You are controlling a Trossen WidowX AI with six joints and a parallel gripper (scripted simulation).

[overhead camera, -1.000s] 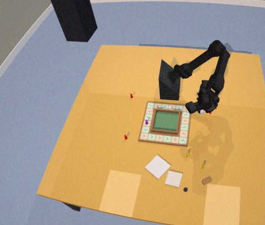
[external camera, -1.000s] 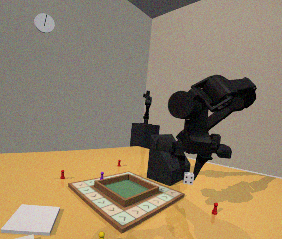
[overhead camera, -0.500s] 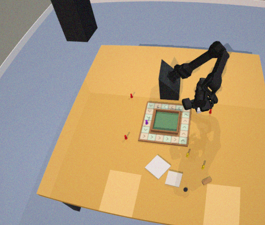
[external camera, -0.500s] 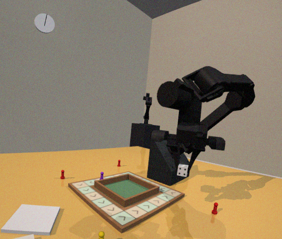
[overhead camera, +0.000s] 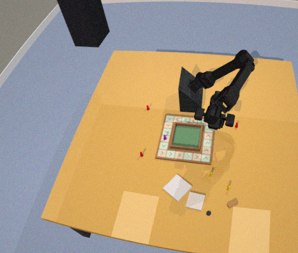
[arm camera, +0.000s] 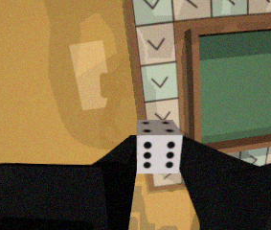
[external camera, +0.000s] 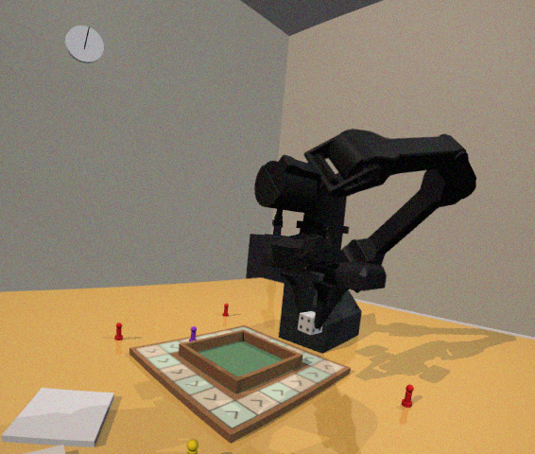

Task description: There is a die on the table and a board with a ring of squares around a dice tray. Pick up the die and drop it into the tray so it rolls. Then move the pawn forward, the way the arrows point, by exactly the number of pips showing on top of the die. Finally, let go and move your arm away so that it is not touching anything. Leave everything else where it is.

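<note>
Right now the purple pawn is 5 cm ahead of my gripper tip, 25 cm to the right of it and 9 cm below it. Round my gripper tip: brown block: 32 cm ahead, 16 cm to the left, 12 cm below; white die: right at my gripper tip; green dice tray: 1 cm ahead, 13 cm to the right, 11 cm below.
</note>
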